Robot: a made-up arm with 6 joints.
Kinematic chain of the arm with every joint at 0, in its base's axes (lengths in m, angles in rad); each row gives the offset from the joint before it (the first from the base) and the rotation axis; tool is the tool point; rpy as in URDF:
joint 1: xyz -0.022 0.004 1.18 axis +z
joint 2: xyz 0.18 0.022 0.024 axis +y
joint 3: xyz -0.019 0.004 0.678 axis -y
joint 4: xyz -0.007 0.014 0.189 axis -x
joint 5: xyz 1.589 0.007 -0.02 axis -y
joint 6: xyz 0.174 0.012 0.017 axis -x
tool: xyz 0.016 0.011 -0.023 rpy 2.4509 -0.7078 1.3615
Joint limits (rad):
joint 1: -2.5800..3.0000
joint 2: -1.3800..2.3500
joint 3: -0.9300..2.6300
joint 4: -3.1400..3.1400
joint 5: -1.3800..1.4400
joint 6: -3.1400..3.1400
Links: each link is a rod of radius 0.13 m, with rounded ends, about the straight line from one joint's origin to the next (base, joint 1, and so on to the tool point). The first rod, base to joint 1, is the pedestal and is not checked.
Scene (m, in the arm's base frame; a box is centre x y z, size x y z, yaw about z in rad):
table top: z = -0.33
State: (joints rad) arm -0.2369 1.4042 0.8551 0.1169 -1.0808 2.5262
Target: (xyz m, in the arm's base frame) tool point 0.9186 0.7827 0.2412
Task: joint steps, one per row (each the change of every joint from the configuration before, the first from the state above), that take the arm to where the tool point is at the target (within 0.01 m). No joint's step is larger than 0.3 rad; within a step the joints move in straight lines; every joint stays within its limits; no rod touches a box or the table.
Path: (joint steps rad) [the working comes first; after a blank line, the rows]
Joints at the target: 0.6591 0.6506 -0.5100 -0.0182 -1.3800 2.4583
Straight joint move there: clear.

1: 0.1792 -0.1507 -0.2730 -0.0270 -0.0598 -0.0136
2: 0.1792 -0.1507 -0.2730 -0.0270 -0.0599 -0.0136
3: 0.1792 -0.1508 -0.2730 -0.0270 -0.0598 -0.0135
4: 0.1792 -0.1507 -0.2731 -0.0270 -0.0599 -0.0136
5: 0.1792 -0.1507 -0.2730 -0.0271 -0.0598 -0.0136

